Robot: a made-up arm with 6 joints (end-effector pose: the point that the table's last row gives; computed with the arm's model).
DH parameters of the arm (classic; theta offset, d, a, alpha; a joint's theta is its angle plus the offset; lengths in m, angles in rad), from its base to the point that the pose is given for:
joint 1: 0 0.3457 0.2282 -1.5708
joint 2: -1.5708 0 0.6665 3.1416
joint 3: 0 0 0.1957 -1.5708
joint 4: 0 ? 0 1.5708
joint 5: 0 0 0 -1.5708
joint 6: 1.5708 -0.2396 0 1.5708
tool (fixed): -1.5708 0 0 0
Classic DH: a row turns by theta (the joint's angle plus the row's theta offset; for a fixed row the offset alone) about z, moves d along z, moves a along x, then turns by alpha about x.
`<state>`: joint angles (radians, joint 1 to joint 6).
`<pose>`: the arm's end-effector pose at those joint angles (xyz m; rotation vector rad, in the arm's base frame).
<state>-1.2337 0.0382 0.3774 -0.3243 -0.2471 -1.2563</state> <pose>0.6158 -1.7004 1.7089 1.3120 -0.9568 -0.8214</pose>
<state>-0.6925 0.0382 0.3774 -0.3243 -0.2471 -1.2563</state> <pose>1.4038 -1.1402 1.7089 1.4765 -0.5549 -0.4014</pose>
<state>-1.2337 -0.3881 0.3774 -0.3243 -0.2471 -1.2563</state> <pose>0.3825 -1.0350 2.2403 1.0279 -1.1648 -0.5055</pose>
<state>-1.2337 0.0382 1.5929 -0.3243 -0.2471 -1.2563</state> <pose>0.0642 -0.1267 2.7119 0.4483 -1.4272 0.0851</pose>
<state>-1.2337 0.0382 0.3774 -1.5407 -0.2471 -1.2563</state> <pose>0.6475 -1.6703 1.7596 2.2673 -1.3038 0.1077</pose>
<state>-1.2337 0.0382 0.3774 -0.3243 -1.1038 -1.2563</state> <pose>0.6399 -1.6195 1.5286 1.7819 -0.1810 -1.2087</pose>
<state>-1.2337 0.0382 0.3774 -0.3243 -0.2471 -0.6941</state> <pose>0.6158 -1.7004 1.7089 0.8236 -0.6561 -1.0006</pose>
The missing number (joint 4, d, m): -1.4658
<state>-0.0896 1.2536 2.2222 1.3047 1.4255 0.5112</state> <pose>1.5132 0.0937 1.9363 -1.9726 -2.0961 -0.1740</pose>
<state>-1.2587 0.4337 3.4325 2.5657 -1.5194 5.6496</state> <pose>-0.4345 0.9223 0.7685 -0.7124 1.8273 1.3495</pose>
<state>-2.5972 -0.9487 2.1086 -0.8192 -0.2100 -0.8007</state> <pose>1.7479 1.0155 0.7162 -1.4268 -0.4655 0.1427</pose>
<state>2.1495 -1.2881 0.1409 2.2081 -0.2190 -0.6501</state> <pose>0.2516 -0.3087 2.2463 0.3959 -1.3561 0.4885</pose>
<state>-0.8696 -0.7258 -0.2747 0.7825 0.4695 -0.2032</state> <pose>0.8187 -0.8511 1.8217 -0.9429 -0.5269 -0.6912</pose>
